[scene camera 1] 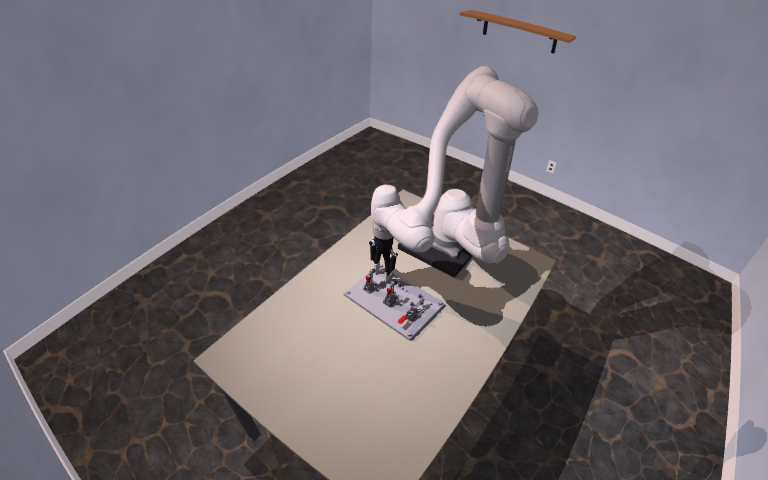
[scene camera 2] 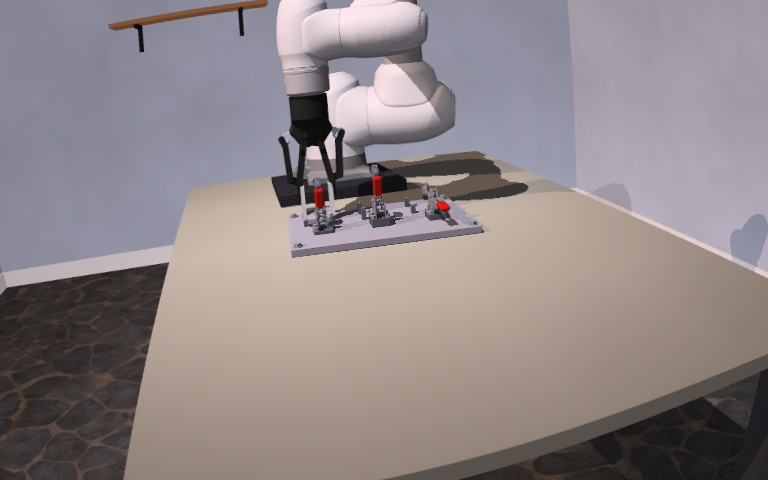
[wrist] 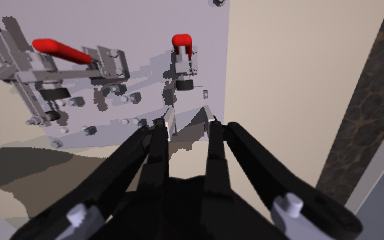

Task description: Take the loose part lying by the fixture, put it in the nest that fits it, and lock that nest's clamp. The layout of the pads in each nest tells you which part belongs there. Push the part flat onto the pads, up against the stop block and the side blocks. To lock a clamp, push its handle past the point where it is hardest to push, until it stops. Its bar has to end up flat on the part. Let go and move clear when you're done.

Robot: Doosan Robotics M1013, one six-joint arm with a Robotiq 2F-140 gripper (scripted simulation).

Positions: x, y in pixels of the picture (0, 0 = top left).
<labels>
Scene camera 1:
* my gripper: 381, 276
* grey fixture plate: 372, 302
</labels>
